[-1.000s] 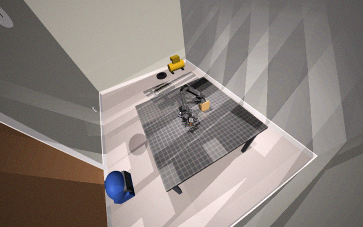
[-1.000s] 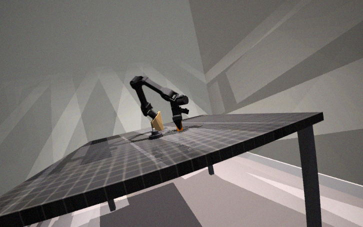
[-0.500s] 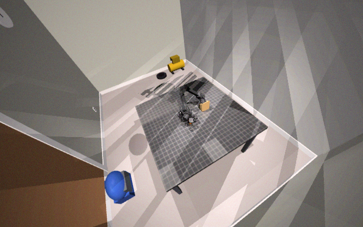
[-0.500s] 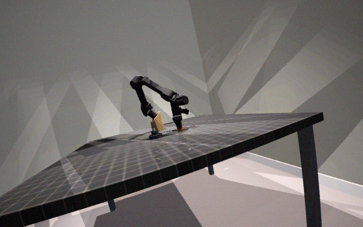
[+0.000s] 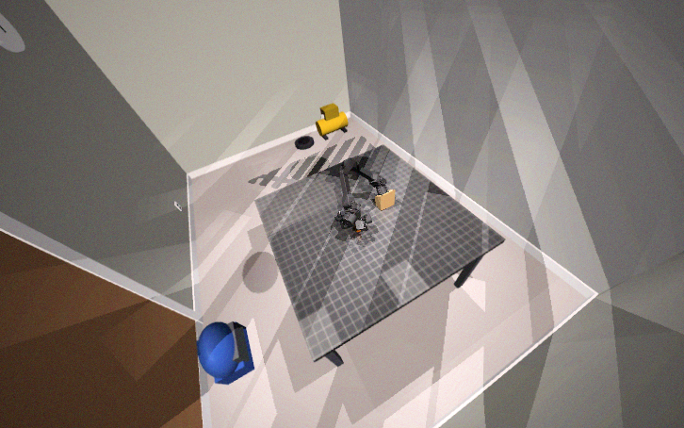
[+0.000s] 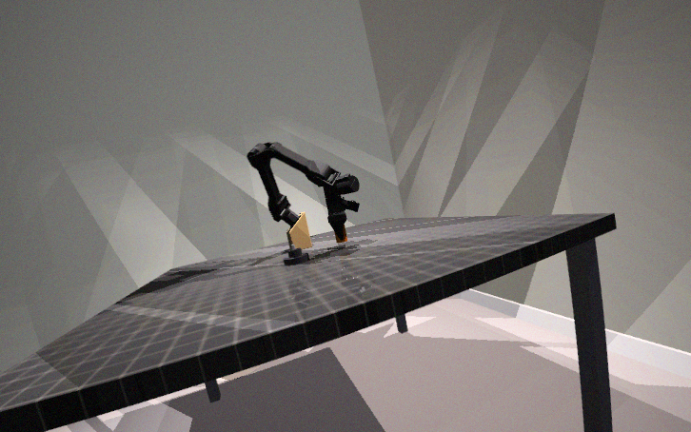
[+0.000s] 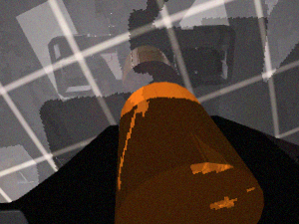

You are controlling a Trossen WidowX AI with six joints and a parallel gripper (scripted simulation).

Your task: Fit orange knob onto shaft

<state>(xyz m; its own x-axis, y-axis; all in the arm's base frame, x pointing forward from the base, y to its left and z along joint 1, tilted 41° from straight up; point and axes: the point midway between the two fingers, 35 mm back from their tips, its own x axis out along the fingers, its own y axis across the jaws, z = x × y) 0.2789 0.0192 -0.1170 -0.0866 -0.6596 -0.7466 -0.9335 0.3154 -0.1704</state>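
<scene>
Now: gripper tip 30 mm short of the round pedestal and 180 mm to the left of it. The rest, counted from my gripper tip: orange knob 40 mm above.
</scene>
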